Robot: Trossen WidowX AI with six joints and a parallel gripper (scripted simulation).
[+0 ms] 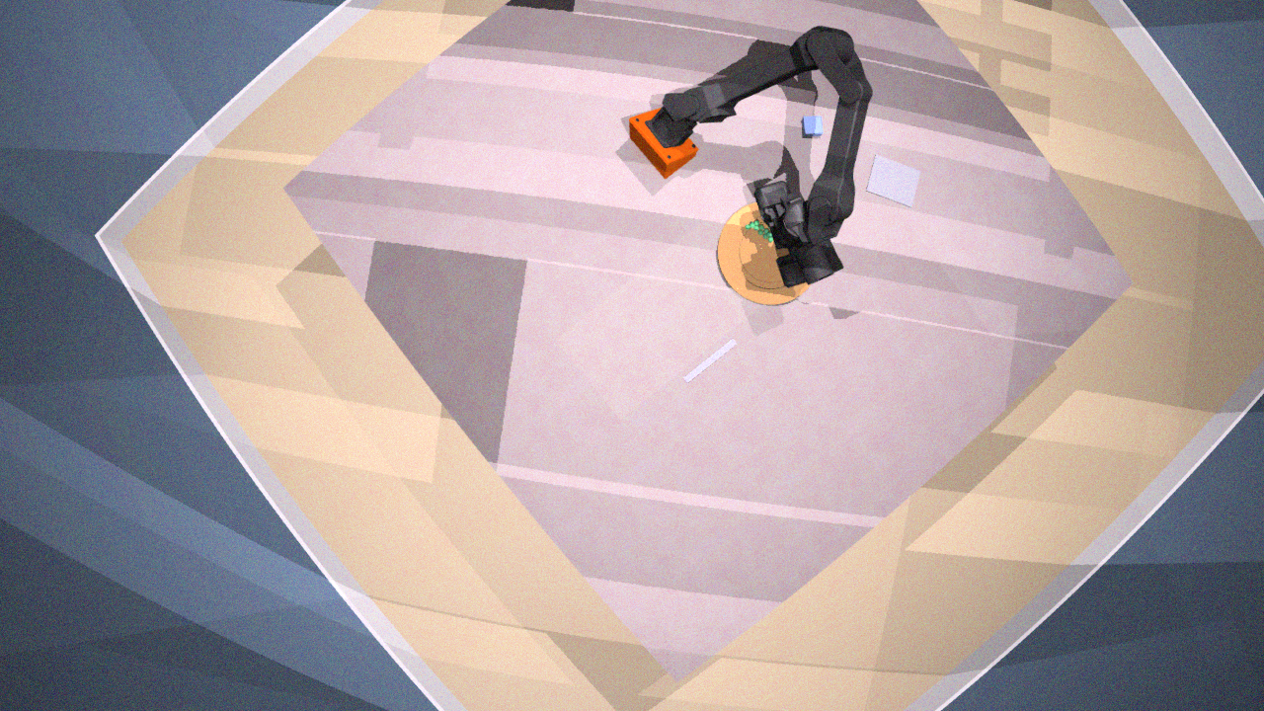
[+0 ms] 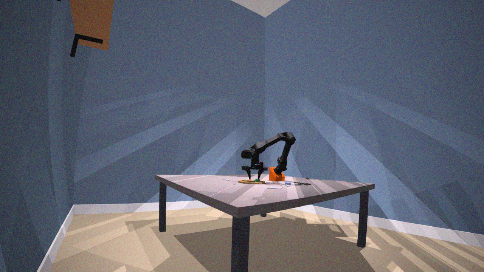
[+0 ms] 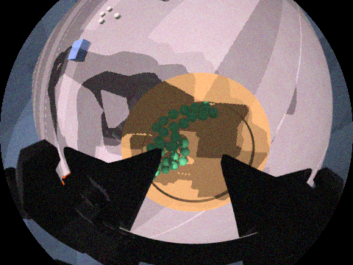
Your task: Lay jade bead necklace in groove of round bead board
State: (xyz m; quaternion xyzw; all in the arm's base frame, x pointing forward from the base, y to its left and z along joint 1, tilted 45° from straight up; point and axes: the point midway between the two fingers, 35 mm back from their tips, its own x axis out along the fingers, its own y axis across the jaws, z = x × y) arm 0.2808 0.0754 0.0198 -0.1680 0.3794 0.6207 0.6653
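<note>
My gripper tip is 1 cm short of the round tan bead board, 2 cm to the left of it and 1 cm above it. From my gripper tip the other things lie so: white strip (11 cm ahead, 23 cm to the right, 2 cm below); then pale square sheet (3 cm ahead, 28 cm to the left, 2 cm below); then blue cube (15 cm behind, 20 cm to the left, 1 cm below).
</note>
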